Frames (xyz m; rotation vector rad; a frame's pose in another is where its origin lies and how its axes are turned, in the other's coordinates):
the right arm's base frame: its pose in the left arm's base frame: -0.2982 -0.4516 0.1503 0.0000 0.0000 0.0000
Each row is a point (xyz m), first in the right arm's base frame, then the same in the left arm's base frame.
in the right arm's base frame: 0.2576 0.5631 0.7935
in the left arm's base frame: -0.0406 0.1115 0.9438
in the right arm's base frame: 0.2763 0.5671 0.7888
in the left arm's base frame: -0.0219 0.1155 0.9391
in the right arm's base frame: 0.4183 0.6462 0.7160
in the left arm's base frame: 0.1201 0.1946 0.8663
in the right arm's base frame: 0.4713 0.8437 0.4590
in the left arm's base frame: 0.1731 0.3921 0.6093
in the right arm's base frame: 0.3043 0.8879 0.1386
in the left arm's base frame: 0.0061 0.4363 0.2889
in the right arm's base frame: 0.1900 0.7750 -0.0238
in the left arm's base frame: -0.1082 0.3234 0.1265
